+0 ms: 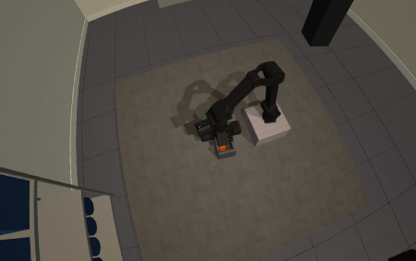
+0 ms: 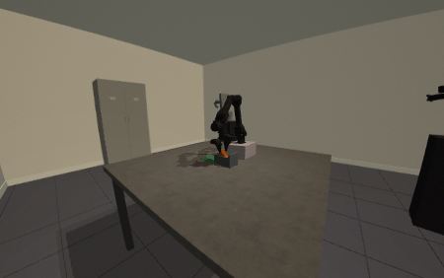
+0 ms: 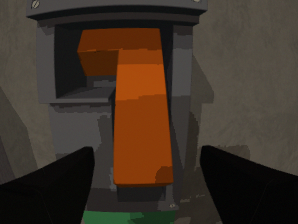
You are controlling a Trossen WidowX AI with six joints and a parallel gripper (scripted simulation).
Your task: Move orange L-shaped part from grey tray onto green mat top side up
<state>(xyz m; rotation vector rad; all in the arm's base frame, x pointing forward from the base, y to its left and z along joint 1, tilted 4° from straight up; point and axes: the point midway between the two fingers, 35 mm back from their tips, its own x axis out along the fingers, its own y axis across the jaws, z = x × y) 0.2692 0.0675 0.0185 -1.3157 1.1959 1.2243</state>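
Right now the orange L-shaped part is 50 mm below my gripper tip, 30 mm to the left of it and 20 mm behind it. Round my gripper tip: green mat 150 mm to the right, 100 mm below, 10 mm behind.
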